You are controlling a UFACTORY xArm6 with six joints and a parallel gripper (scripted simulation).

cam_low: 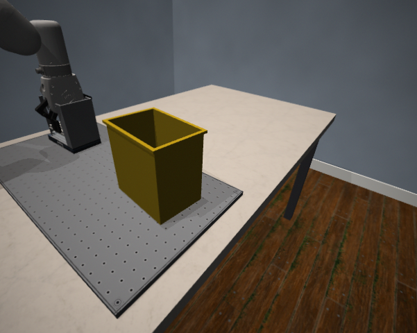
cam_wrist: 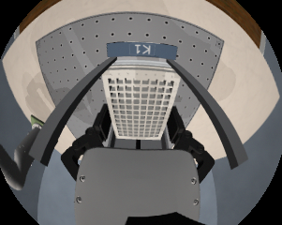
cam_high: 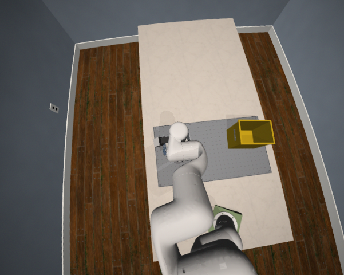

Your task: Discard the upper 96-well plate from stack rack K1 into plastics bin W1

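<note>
My gripper is now 20 mm past the yellow plastics bin W1, 410 mm to the left of it and 20 mm below it. Also, from my hand: white 96-well plate: 10 mm below.
</note>
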